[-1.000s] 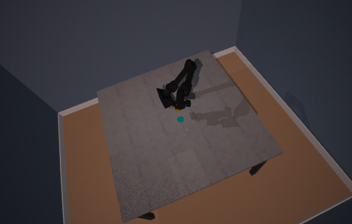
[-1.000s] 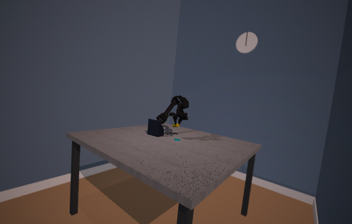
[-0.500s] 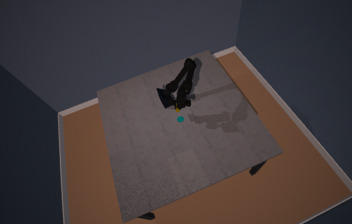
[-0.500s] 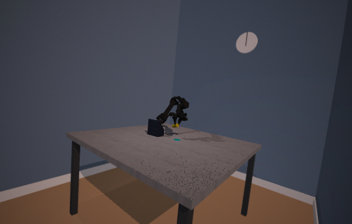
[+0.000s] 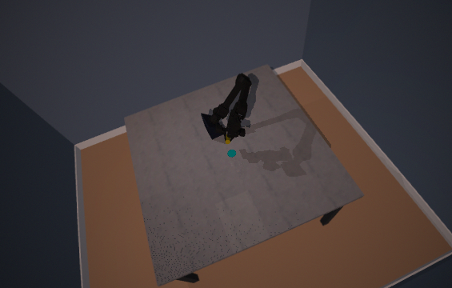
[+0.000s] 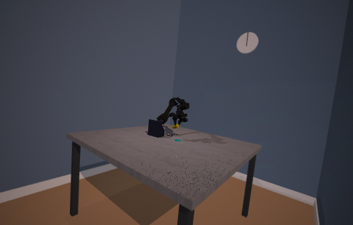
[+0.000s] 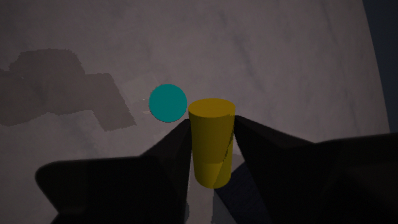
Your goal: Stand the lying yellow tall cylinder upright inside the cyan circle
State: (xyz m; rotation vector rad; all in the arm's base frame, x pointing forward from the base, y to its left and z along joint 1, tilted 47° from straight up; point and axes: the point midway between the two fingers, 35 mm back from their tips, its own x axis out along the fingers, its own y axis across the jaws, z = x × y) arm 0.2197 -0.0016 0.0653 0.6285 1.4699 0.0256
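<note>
Now: gripper tip 20 mm past the yellow tall cylinder, 10 mm to the right of it and 10 mm above it. Also, from my gripper tip: cyan circle: 130 mm below, 20 mm ahead.
</note>
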